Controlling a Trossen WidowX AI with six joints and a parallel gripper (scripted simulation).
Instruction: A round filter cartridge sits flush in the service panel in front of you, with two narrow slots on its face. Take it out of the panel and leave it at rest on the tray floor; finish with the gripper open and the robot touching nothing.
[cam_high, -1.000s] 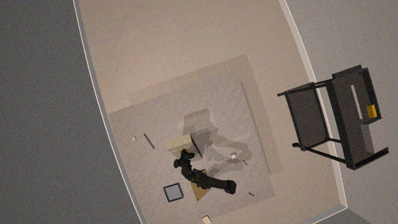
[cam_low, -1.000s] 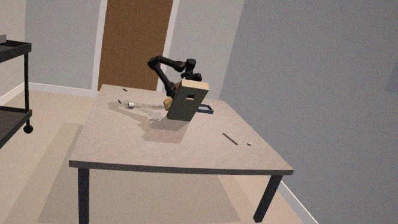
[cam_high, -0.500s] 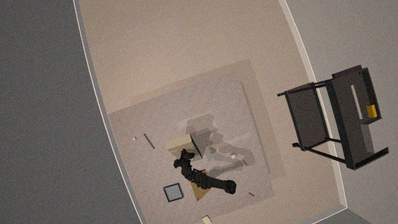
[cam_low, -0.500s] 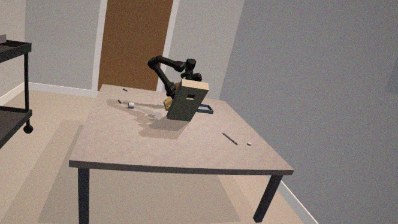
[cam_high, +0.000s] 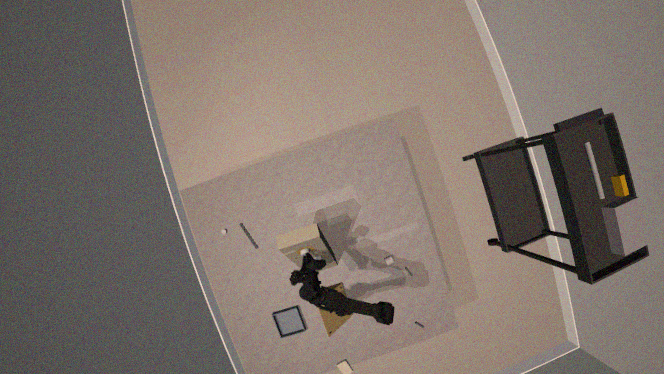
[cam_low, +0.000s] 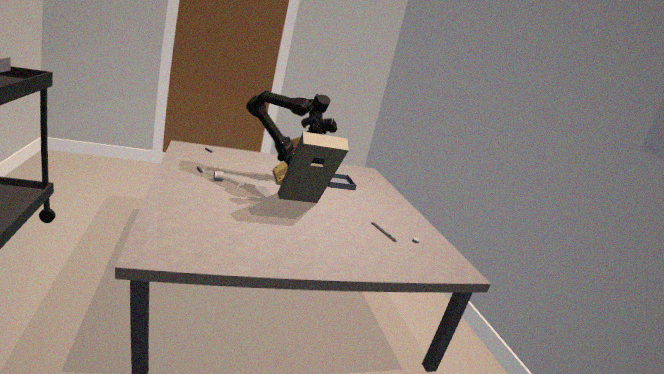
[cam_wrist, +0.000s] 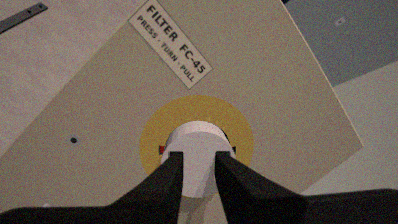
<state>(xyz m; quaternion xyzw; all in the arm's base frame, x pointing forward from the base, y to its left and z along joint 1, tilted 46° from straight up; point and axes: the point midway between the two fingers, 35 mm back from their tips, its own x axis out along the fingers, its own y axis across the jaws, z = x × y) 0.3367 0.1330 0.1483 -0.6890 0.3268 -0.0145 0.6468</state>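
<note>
The dark-rimmed square tray lies 410 mm behind my gripper tip, 300 mm to the left of it and 280 mm below it. Round my gripper tip: tiny white piece (450 mm to the left, 280 mm below, 210 mm ahead); then filter cartridge (10 mm below, 10 mm ahead).
</note>
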